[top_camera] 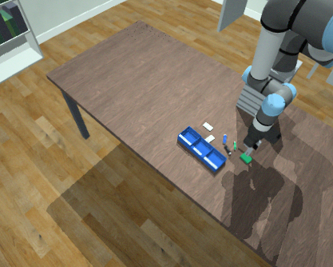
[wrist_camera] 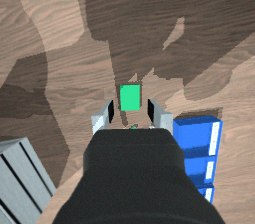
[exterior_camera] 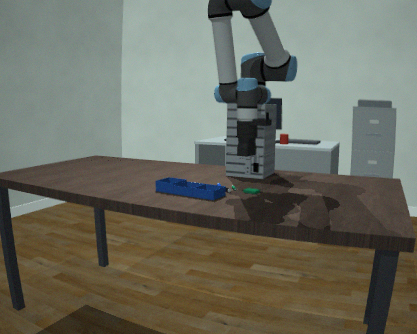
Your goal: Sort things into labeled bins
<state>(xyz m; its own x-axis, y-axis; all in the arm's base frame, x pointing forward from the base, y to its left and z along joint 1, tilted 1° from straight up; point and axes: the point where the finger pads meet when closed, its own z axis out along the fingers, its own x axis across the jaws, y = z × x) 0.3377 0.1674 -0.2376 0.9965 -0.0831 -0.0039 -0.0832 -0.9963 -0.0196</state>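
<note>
The green block is 80 mm below my hand. Also, from my hand: blue cylinder 140 mm to the right, 80 mm below; black cylinder 30 mm ahead, 90 mm to the right, 80 mm below; green cylinder 10 mm behind, 80 mm to the right, 80 mm below.
</note>
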